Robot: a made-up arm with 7 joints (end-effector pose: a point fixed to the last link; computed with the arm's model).
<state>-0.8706 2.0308 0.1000 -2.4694 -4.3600 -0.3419 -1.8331</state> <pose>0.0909 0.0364 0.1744 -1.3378 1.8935 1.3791</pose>
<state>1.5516 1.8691 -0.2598 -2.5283 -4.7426 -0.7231 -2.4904</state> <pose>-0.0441 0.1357 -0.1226 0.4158 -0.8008 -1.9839</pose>
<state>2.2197 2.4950 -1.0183 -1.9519 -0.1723 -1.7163 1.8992</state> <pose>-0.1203 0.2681 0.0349 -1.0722 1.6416 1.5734</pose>
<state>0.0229 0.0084 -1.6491 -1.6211 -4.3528 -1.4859 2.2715</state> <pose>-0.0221 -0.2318 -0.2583 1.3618 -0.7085 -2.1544</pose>
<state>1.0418 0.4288 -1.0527 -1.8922 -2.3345 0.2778 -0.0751</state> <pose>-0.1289 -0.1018 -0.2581 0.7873 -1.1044 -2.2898</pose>
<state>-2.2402 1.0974 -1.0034 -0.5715 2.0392 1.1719 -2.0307</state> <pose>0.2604 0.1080 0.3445 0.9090 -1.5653 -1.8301</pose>
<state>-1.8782 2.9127 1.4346 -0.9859 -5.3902 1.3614 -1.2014</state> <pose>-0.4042 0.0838 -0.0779 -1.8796 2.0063 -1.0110</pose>
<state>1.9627 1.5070 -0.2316 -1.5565 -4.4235 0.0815 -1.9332</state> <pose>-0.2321 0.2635 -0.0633 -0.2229 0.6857 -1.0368</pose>
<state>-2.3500 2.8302 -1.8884 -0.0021 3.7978 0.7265 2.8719</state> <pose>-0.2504 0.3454 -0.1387 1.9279 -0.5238 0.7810</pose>
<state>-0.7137 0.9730 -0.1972 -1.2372 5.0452 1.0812 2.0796</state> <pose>0.3517 0.1804 -0.0256 0.7329 -2.3406 0.7952</pose>
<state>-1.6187 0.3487 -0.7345 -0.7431 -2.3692 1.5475 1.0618</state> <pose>0.4052 -0.1379 0.0878 -1.7481 1.9534 -0.3274</pose>
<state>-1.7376 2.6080 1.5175 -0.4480 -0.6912 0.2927 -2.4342</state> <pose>-0.3473 0.2808 0.0454 1.5266 0.3731 0.9593</pose>
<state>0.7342 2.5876 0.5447 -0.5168 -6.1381 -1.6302 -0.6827</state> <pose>0.2775 0.2295 0.2648 -1.0339 0.7198 2.4211</pose>
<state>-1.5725 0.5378 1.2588 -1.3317 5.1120 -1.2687 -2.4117</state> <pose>0.2700 0.2269 0.1555 -2.7520 -0.8923 -0.5763</pose>
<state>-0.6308 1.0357 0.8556 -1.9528 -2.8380 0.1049 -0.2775</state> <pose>0.1423 0.2173 0.1414 -2.6809 -1.4641 -0.1045</pose>
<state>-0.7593 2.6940 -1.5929 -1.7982 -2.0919 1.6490 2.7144</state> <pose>0.0054 0.3059 0.0973 0.9605 -1.9180 -1.4580</pose>
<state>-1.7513 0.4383 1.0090 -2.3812 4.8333 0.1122 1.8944</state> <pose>0.0759 0.1183 0.1658 0.2391 1.9305 -0.5842</pose>
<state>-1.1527 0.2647 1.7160 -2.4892 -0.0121 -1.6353 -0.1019</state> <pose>0.0881 0.1750 -0.0070 -1.4945 0.7219 -0.1409</pose>
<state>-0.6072 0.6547 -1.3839 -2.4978 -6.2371 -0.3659 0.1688</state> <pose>0.1051 -0.0918 -0.1352 -1.7158 -1.8584 -1.4273</pose>
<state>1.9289 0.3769 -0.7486 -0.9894 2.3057 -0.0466 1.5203</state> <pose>-0.4034 -0.1109 -0.0344 -1.2809 -0.1001 -2.1741</pose>
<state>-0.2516 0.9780 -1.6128 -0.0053 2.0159 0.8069 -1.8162</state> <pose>0.0907 0.3663 -0.2426 0.1864 0.7209 -1.0142</pose>
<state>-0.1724 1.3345 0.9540 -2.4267 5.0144 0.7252 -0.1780</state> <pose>0.0919 0.1288 0.1357 -2.6967 0.8487 -0.3484</pose>
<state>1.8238 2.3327 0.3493 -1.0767 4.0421 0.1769 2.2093</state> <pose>0.1541 0.3652 -0.1129 0.6716 0.2956 -1.9889</pose>
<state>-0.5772 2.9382 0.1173 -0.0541 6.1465 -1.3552 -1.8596</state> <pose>-0.1981 0.1080 0.3890 -1.7018 -1.6318 0.6587</pose>
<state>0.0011 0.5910 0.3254 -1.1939 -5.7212 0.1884 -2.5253</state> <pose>0.1985 0.2460 -0.2463 1.4526 -0.1025 -1.7424</pose>
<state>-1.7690 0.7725 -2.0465 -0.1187 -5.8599 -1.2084 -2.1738</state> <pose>0.4143 0.1292 0.1222 -1.4472 -0.0506 1.0999</pose>
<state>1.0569 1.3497 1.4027 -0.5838 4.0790 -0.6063 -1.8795</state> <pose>-0.1046 0.4268 0.0680 0.5666 -1.5523 2.2060</pose>
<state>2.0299 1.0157 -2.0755 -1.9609 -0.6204 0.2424 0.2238</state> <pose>-0.1933 -0.1131 0.1911 -1.6970 0.4398 0.0377</pose>
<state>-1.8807 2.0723 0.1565 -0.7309 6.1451 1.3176 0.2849</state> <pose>-0.1252 0.3417 0.2432 0.6420 -1.4381 1.8980</pose>
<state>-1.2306 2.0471 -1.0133 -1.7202 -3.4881 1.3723 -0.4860</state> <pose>0.1996 0.2230 0.1463 -0.7268 -0.5106 -0.5532</pose>
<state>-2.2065 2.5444 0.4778 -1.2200 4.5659 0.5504 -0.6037</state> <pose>-0.3341 0.2071 0.0624 1.4424 0.9803 1.9903</pose>
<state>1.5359 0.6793 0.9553 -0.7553 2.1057 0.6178 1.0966</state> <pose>-0.3443 0.2678 -0.0078 -0.2515 1.2065 -2.6874</pose>
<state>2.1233 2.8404 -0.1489 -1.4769 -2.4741 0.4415 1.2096</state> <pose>0.0570 0.2920 -0.2158 0.8899 0.1522 2.5962</pose>
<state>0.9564 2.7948 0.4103 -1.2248 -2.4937 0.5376 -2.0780</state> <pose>0.3675 0.1340 0.0705 0.0978 -1.0096 -1.1002</pose>
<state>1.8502 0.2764 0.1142 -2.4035 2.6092 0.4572 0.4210</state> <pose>-0.1540 0.0626 -0.1331 -1.2209 -0.3832 2.4896</pose>
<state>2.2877 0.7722 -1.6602 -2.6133 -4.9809 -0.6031 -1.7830</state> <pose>-0.0908 -0.1341 0.0547 -0.3500 -0.0032 0.5563</pose>
